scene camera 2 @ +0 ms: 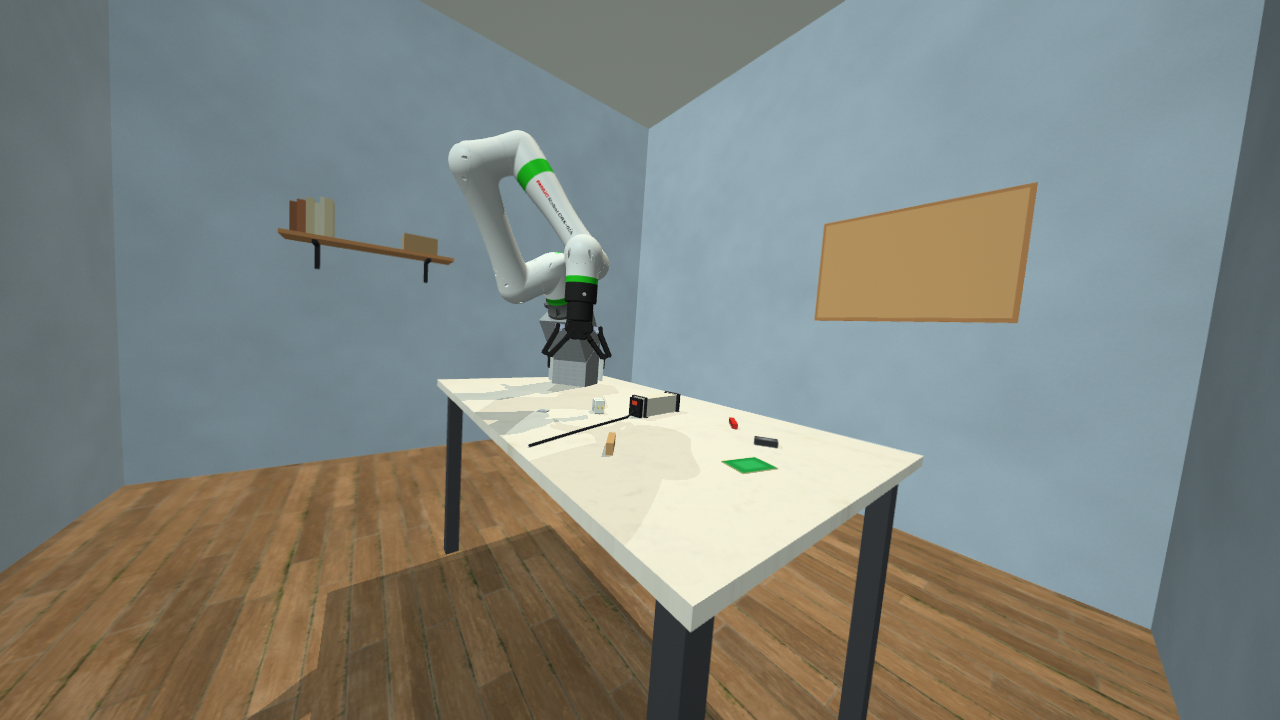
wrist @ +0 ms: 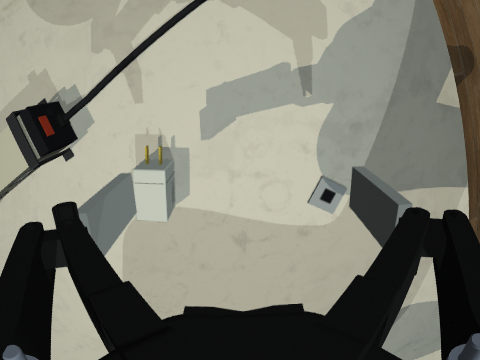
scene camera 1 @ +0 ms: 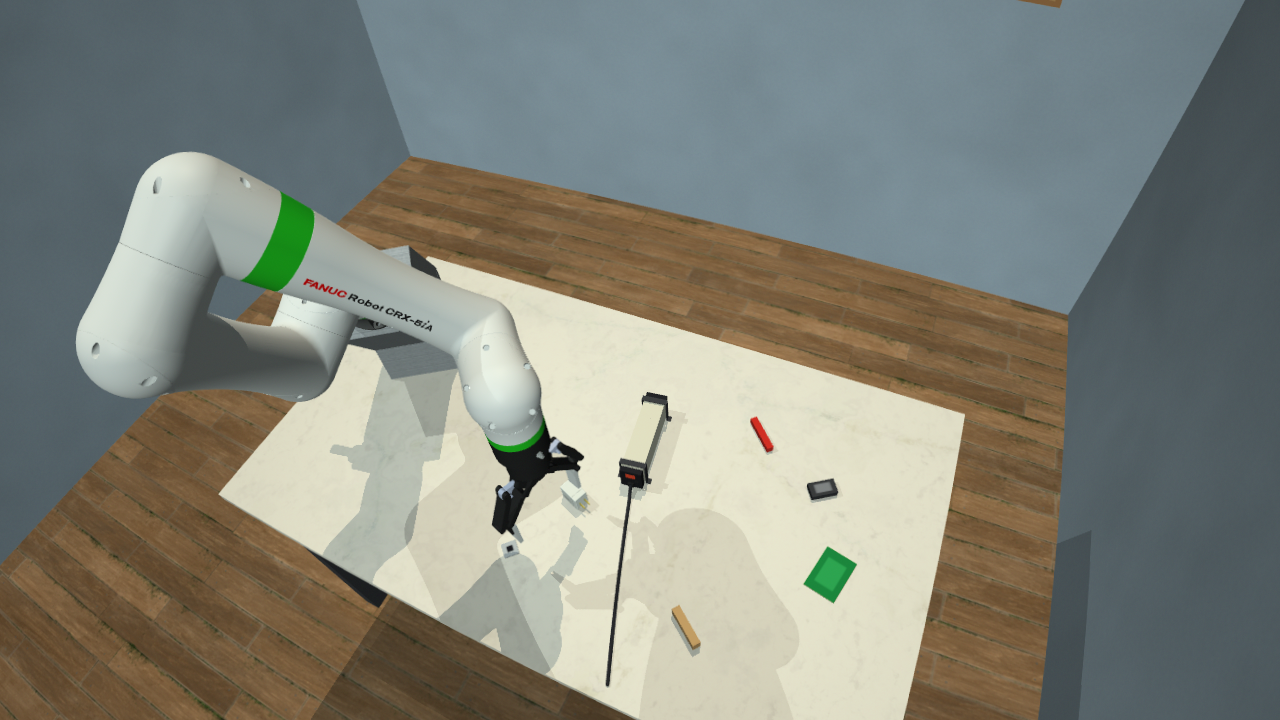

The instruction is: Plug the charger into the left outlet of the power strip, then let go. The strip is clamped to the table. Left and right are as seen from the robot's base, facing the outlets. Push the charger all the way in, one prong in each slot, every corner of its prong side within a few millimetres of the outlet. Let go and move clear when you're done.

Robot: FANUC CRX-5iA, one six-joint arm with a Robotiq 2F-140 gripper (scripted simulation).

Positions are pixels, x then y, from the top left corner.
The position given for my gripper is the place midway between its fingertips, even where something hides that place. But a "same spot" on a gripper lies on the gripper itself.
my gripper: scene camera 2; wrist; scene camera 1 546, 510
same spot on my gripper: [wrist: 117, 310] = [scene camera 2: 589, 336]
